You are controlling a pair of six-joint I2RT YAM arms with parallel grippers.
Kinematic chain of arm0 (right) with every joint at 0, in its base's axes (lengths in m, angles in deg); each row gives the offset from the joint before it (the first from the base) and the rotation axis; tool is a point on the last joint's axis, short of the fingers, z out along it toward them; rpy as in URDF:
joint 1: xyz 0 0 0.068 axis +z
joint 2: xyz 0.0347 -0.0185 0.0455 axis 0.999 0.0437 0
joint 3: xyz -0.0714 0.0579 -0.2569 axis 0.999 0.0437 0
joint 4: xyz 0.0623 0.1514 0.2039 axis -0.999 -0.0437 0
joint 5: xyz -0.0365 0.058 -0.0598 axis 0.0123 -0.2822 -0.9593
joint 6: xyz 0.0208 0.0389 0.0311 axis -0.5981 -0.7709 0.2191
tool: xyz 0 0 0 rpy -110.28 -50.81 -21.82
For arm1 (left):
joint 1: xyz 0 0 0.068 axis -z
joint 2: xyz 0.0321 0.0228 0.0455 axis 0.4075 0.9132 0
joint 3: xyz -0.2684 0.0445 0.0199 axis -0.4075 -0.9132 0
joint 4: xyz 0.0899 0.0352 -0.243 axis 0.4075 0.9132 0
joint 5: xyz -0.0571 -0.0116 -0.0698 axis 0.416 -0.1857 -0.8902
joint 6: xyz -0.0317 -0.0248 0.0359 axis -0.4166 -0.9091 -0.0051
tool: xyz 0 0 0 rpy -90.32 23.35 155.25
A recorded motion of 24 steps. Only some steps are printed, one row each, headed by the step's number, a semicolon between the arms.
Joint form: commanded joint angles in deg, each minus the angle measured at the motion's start. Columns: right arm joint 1, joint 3, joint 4, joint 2, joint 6, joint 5; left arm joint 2, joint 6, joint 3, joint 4, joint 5, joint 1.
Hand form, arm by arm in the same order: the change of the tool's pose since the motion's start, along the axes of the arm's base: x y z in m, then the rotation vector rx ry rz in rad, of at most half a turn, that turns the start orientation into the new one. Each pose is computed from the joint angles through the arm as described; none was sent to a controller.
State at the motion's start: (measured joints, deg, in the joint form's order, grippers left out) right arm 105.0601 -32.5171 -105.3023 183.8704 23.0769 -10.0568; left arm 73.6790 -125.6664 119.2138 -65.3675 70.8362 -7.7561
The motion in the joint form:
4: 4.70 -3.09 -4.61 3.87 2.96 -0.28; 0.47 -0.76 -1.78 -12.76 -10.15 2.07
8: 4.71 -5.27 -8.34 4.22 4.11 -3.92; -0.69 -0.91 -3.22 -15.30 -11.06 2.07
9: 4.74 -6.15 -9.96 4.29 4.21 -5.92; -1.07 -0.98 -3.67 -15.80 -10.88 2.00
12: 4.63 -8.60 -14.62 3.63 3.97 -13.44; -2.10 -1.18 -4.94 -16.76 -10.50 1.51
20: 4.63 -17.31 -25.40 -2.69 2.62 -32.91; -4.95 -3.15 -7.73 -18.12 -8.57 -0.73
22: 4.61 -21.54 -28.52 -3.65 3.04 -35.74; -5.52 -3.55 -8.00 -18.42 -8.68 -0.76
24: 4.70 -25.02 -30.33 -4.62 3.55 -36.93; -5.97 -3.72 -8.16 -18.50 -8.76 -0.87
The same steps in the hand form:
4: -0.0058 0.0310 -0.0135 -0.0470 0.0565 0.1200; 0.0014 -0.0167 0.0090 -0.1636 -0.1351 -0.1708
8: -0.0031 0.0300 -0.0091 -0.1164 0.0583 0.1093; -0.0025 -0.0159 0.0105 -0.1831 -0.1689 -0.1847
9: -0.0022 0.0294 -0.0070 -0.1516 0.0608 0.0972; -0.0038 -0.0150 0.0105 -0.1837 -0.1762 -0.1807
12: -0.0002 0.0247 0.0043 -0.2736 0.0512 0.0397; -0.0071 -0.0114 0.0096 -0.1843 -0.1883 -0.1657
20: -0.0004 0.0116 0.0794 -0.5275 -0.1042 -0.1421; -0.0136 0.0022 0.0084 -0.1891 -0.2017 -0.0825
22: 0.0006 0.0100 0.1051 -0.5557 -0.1522 -0.1687; -0.0149 0.0026 0.0098 -0.1969 -0.2074 -0.0806
24: 0.0000 0.0096 0.1281 -0.5555 -0.2012 -0.1828; -0.0157 0.0033 0.0108 -0.2007 -0.2119 -0.0788

